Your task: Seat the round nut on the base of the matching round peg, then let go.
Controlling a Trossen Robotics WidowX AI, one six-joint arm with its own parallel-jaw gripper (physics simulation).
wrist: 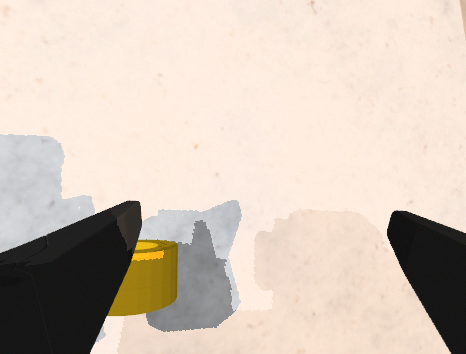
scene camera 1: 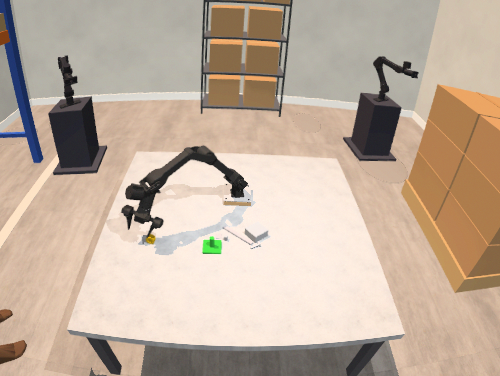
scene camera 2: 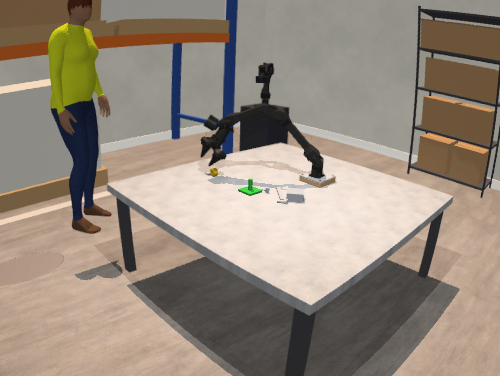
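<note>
The yellow round nut (scene camera 1: 150,239) (scene camera 2: 214,172) (wrist: 155,280) lies on the table at the far left. In the wrist view it stands close by the left finger, which hides its left part. My gripper (scene camera 1: 139,232) (scene camera 2: 206,160) (wrist: 265,217) is wide open and empty, its tips low above the table. The nut is off toward the left finger, not midway between the fingers. The green round peg (scene camera 1: 212,242) (scene camera 2: 250,183) stands upright on its square green base (scene camera 1: 212,249) (scene camera 2: 250,191), to the right of the nut in scene camera 1. The peg does not show in the wrist view.
A grey block (scene camera 1: 256,231) (scene camera 2: 295,196) and a thin grey bar (scene camera 1: 238,235) lie right of the peg. A small grey piece (scene camera 1: 226,238) (scene camera 2: 267,190) is beside the green base. The arm's base (scene camera 1: 237,202) (scene camera 2: 317,179) stands farther back on the table (scene camera 1: 240,300) (scene camera 2: 300,250).
</note>
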